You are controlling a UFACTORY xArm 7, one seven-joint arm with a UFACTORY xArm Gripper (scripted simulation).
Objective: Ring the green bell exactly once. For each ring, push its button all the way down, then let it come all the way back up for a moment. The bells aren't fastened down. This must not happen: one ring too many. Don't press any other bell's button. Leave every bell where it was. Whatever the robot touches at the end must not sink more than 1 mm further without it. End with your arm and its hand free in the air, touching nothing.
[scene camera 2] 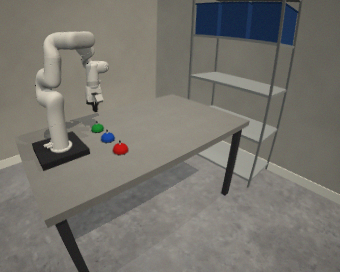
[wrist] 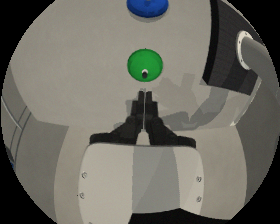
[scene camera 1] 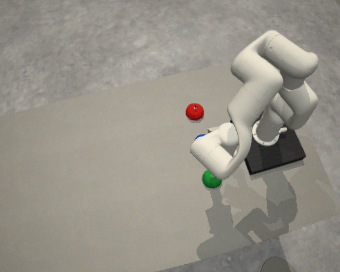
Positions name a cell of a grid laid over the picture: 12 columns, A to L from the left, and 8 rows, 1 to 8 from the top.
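Observation:
My gripper (wrist: G4) is visible, as is a green bell (wrist: G3).

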